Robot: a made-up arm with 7 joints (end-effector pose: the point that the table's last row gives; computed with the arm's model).
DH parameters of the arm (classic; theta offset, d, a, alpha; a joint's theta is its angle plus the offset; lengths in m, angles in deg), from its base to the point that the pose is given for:
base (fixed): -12.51 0 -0.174 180
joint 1: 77.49 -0.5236 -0.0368 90
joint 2: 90 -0.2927 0.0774 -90
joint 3: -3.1 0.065 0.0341 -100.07
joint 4: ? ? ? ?
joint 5: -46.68 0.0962 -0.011 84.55
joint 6: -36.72 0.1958 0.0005 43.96
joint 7: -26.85 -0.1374 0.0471 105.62
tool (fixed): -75.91 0.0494 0 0
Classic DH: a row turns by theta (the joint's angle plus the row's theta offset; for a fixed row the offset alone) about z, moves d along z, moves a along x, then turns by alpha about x.
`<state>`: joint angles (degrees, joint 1 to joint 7).
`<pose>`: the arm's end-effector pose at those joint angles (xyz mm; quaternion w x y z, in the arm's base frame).
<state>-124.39 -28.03 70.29 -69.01 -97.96 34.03 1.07</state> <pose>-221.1 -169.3 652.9 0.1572 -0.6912 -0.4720 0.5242</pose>
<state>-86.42 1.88 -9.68 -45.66 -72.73 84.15 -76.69</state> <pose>-411.4 -584.2 589.7 0.3653 0.1550 -0.7584 0.5170</pose>
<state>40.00 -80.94 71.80 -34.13 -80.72 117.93 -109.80</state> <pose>-161.7 518.8 353.5 0.5921 -0.5264 0.4581 0.4029</pose>
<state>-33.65 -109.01 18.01 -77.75 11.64 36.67 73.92</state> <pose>-502.8 71.7 431.0 0.2410 -0.4949 -0.8340 -0.0383</pose>
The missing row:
joint 4: -72.44 0.1917 0.2519 105.41
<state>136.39 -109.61 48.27 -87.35 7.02 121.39 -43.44</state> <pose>176.0 127.6 457.0 0.1999 -0.9380 0.1857 -0.2137</pose>
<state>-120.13 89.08 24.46 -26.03 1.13 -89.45 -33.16</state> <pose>30.1 -319.2 807.3 0.5958 -0.4582 -0.0409 -0.6584</pose>
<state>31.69 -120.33 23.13 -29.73 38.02 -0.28 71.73</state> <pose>-494.2 171.5 159.2 0.2281 -0.7888 -0.1531 0.5499</pose>
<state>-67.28 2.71 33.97 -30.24 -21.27 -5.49 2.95</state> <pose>-560.2 -173.7 631.4 0.4248 -0.1287 -0.3936 0.8050</pose>
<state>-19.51 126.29 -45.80 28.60 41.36 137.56 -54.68</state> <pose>-496.0 87.2 845.1 0.0065 -0.0295 0.7364 0.6758</pose>
